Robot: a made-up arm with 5 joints. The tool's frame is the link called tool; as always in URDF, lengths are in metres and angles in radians. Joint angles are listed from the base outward. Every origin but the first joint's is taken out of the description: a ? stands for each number. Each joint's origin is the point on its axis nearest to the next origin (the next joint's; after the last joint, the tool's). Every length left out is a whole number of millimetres.
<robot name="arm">
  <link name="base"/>
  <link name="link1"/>
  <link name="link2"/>
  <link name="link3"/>
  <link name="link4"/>
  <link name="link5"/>
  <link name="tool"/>
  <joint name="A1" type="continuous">
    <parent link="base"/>
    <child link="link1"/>
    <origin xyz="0.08 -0.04 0.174" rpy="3.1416 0 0"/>
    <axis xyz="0 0 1"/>
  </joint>
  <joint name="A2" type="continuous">
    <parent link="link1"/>
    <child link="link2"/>
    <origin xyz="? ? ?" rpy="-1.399 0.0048 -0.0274"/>
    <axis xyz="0 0 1"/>
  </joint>
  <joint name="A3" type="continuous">
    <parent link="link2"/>
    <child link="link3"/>
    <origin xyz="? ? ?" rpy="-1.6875 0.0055 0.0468"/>
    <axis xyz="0 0 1"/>
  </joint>
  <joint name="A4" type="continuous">
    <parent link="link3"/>
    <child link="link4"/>
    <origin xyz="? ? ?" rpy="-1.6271 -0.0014 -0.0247"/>
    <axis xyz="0 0 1"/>
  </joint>
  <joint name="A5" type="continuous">
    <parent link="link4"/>
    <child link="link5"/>
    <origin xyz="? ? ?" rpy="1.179 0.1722 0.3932"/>
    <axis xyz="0 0 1"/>
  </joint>
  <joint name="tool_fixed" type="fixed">
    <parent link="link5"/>
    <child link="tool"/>
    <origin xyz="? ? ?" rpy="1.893 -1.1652 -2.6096"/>
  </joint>
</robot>
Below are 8 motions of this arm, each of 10 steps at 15 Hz.
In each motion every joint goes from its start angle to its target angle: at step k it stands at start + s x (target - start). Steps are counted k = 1, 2, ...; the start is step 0. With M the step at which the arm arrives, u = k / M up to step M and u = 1 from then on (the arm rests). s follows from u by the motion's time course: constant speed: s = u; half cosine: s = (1 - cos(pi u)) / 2; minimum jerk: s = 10 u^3 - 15 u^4 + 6 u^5.
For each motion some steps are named. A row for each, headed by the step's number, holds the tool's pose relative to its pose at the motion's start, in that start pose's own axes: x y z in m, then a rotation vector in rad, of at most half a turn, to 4 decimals.
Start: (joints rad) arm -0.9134 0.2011 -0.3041 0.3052 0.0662
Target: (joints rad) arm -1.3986 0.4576 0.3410 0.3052 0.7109
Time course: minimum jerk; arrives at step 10
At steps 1, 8, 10:
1: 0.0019 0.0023 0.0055 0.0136 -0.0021 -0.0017
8: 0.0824 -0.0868 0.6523 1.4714 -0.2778 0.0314
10: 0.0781 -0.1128 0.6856 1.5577 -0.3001 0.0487

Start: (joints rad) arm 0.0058 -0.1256 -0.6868 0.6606 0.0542
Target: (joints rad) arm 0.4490 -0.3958 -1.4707 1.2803 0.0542
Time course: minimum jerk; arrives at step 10
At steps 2, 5, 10:
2: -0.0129 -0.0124 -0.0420 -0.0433 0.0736 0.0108
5: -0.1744 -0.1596 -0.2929 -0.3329 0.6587 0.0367
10: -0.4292 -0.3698 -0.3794 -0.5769 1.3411 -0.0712

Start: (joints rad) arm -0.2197 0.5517 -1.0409 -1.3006 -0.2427
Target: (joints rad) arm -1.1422 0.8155 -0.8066 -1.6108 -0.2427
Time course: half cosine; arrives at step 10
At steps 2, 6, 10:
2: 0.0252 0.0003 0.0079 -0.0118 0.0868 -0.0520
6: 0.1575 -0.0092 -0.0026 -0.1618 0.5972 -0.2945
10: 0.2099 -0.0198 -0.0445 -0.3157 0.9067 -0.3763

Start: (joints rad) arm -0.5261 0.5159 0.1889 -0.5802 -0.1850
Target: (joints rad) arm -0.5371 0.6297 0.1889 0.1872 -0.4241
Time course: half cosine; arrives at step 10
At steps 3, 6, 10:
3: -0.0051 0.0159 -0.0150 -0.0059 0.0521 0.1147
6: -0.0220 0.0438 -0.0410 -0.0103 0.1489 0.3718
10: -0.0387 0.0577 -0.0546 -0.0039 0.2083 0.5752

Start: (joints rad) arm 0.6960 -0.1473 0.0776 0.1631 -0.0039
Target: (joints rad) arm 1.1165 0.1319 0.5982 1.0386 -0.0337
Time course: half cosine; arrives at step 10
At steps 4, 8, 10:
4: 0.0228 -0.0201 -0.0270 0.0478 0.1191 0.1467
8: 0.0267 -0.0627 -0.0424 0.0816 0.2867 0.4486
10: 0.0226 -0.0712 -0.0424 0.0799 0.3157 0.5078

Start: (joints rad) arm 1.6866 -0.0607 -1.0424 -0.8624 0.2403
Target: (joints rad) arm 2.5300 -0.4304 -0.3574 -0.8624 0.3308
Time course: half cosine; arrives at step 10
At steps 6, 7, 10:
6: -0.2186 0.0130 -0.0278 0.1020 0.1191 0.1900
7: -0.2664 0.0002 -0.0363 0.1090 0.1697 0.2206
10: -0.3333 -0.0274 -0.0490 0.1067 0.2562 0.2537

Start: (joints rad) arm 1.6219 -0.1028 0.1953 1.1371 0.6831
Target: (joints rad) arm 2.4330 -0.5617 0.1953 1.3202 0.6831
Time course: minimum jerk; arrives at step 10
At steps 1, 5, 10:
1: 0.0008 -0.0042 -0.0039 0.0000 0.0064 -0.0053
5: -0.0233 -0.2409 -0.2134 0.0619 0.3574 -0.3153
10: -0.1578 -0.4302 -0.3862 0.2435 0.6662 -0.6304

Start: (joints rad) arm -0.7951 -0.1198 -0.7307 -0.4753 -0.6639
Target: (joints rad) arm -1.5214 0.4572 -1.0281 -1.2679 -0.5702
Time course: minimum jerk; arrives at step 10
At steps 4, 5, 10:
4: 0.1312 -0.0996 -0.0417 -0.1208 0.1027 -0.3708
5: 0.1804 -0.1626 -0.0732 -0.2036 0.1803 -0.5578
10: 0.2251 -0.3165 -0.1673 -0.4835 0.4335 -0.9401

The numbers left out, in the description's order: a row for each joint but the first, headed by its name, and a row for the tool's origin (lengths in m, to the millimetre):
A2: -0.012 -0.113 0
A3: 0.225 0.101 0
A4: 0.371 0.105 0
A5: 0.063 -0.157 0
tool: 0.08 0.009 0

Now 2 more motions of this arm.
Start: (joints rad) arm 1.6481 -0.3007 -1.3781 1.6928 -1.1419
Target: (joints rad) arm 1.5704 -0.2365 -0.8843 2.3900 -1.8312
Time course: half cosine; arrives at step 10
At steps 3, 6, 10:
3: 0.0178 -0.0077 0.0559 -0.0690 -0.2014 0.0868
6: 0.0317 -0.0265 0.1846 -0.2543 -0.6698 0.2324
10: 0.0169 -0.0399 0.2857 -0.4196 -1.0500 0.3060

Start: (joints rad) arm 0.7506 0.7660 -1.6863 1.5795 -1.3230
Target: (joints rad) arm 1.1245 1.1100 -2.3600 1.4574 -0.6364
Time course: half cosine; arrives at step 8
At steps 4, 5, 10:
4: -0.1738 0.0536 -0.1535 0.4493 0.6420 -0.1492
5: -0.2466 0.0831 -0.1781 0.6228 0.8758 -0.2359
10: -0.3565 0.1374 -0.1811 0.9014 1.2371 -0.4052

